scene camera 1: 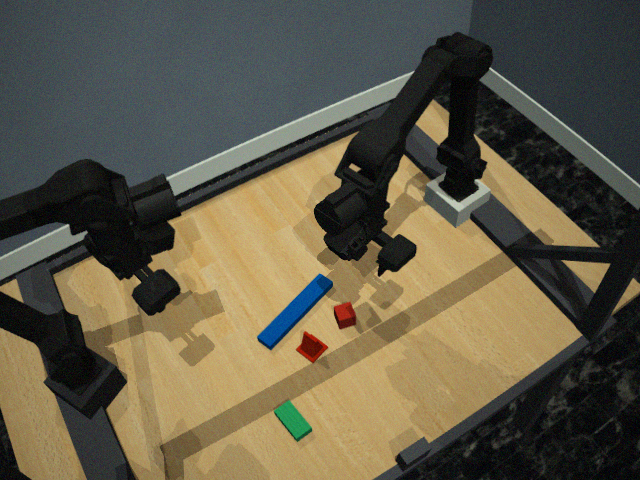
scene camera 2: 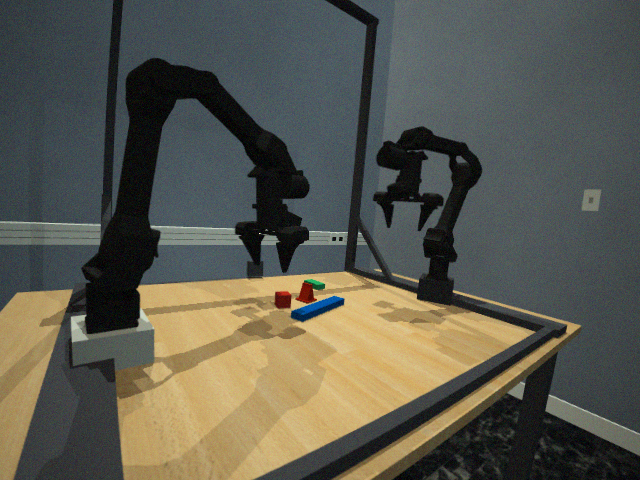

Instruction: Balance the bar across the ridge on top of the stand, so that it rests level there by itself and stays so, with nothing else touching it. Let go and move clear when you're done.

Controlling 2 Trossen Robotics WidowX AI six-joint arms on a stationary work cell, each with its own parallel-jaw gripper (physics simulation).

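Frame: origin at the left arm's base, x right, y ahead, z up, level; centimetres.
Seen in the pictures: left gripper, fingertip midpoint: (scene camera 2: pixel 403 229); right gripper, fingertip midpoint: (scene camera 1: pixel 361 261) (scene camera 2: pixel 270 268); left arm's base at its link origin: (scene camera 1: pixel 79 374) (scene camera 2: pixel 437 278); right arm's base at its link origin: (scene camera 1: pixel 458 187) (scene camera 2: pixel 111 322).
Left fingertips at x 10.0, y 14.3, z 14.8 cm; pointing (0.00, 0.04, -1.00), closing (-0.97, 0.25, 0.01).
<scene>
Pixels of each thing's top centre, then the offset from my left fingertips to it. Level surfaces: height alone.
- blue bar at its top centre: (scene camera 1: pixel 295 308) (scene camera 2: pixel 320 304) dx +14.9, dy +19.3, dz -19.8 cm
- red cube at its top centre: (scene camera 1: pixel 344 311) (scene camera 2: pixel 283 293) dx +23.9, dy +22.3, dz -18.2 cm
- green block at its top centre: (scene camera 1: pixel 292 419) (scene camera 2: pixel 314 281) dx +26.1, dy -0.3, dz -19.8 cm
- wooden table at its surface level: dz -21.5 cm
The blue bar (scene camera 1: pixel 295 311) (scene camera 2: pixel 317 308) lies flat on the table beside the small red stand (scene camera 1: pixel 311 347) (scene camera 2: pixel 306 293), apart from it. The stand is upright on its wide base, and its narrow top ridge is bare. My right gripper (scene camera 1: pixel 366 264) (scene camera 2: pixel 271 266) is open and empty, above the table near the bar's far end in scene camera 1. One of its fingers is mostly hidden there. My left gripper (scene camera 1: pixel 133 294) (scene camera 2: pixel 404 227) is open and empty, high above the table, well away from the bar and stand.
A red cube (scene camera 1: pixel 344 315) (scene camera 2: pixel 282 299) sits near the stand and the bar. A green block (scene camera 1: pixel 293 420) (scene camera 2: pixel 314 284) lies farther off, on the stand's other side from the bar. Dark frame posts (scene camera 2: pixel 363 139) and rails border the wooden table (scene camera 1: pixel 248 413) (scene camera 2: pixel 372 372).
</scene>
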